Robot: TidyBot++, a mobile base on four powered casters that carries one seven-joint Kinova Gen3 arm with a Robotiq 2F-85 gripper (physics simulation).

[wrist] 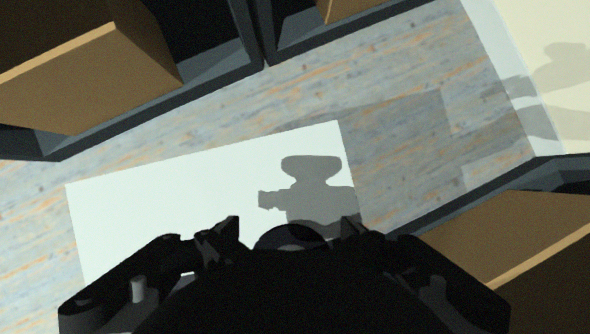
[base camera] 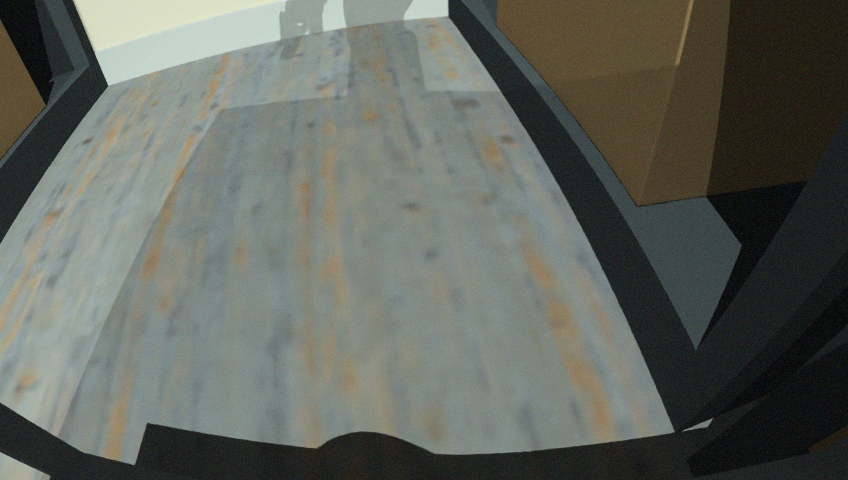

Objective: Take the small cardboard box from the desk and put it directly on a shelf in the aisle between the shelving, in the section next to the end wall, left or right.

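The small cardboard box and the desk do not show in either view. My gripper is open and empty at the bottom middle of the wrist view, pointing down above the white top of my base. The aisle shelving stands on both sides: the left unit and the right unit, with dark frames. The end wall is cream with a pale skirting and closes the aisle, at the top of the base view and the right of the wrist view.
Large brown boxes stand low in the shelving: one on the right, and others on the left, a near one and one closer to the end wall. The grey plank floor runs between the dark shelf edges. Shadows fall on floor and wall.
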